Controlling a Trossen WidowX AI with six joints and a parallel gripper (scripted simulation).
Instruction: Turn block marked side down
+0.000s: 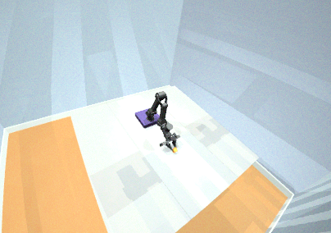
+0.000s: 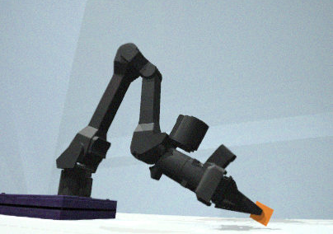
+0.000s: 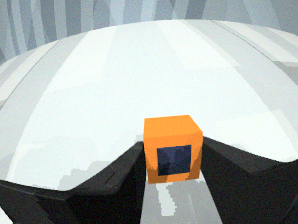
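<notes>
My gripper tip is 1 cm past the block.
</notes>
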